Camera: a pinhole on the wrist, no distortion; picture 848 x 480 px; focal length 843.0 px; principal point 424.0 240.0 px. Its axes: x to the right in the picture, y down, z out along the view. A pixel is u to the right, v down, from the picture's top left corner.
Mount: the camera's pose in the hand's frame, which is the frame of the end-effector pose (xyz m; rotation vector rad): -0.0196 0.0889 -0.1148 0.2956 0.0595 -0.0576
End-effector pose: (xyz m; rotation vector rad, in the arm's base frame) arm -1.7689 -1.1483 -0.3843 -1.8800 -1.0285 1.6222
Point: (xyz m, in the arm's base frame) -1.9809 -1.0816 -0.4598
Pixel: 652.8 197.2
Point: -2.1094 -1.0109 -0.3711
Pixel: 581.3 23.8
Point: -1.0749 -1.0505 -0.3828
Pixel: behind the camera
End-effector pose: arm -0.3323 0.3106 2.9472 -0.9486 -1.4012 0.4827
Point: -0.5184 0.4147 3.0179
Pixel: 666.9 175.5
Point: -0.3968 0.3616 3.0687
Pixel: outside the picture
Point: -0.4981 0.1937 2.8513
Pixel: outside the picture
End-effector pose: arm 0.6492 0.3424 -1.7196 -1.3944 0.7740 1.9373
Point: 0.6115 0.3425 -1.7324
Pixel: 624.2 141.7
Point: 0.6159 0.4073 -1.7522
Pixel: 681.9 40.0
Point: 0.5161 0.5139 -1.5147
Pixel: 112.5 307.7
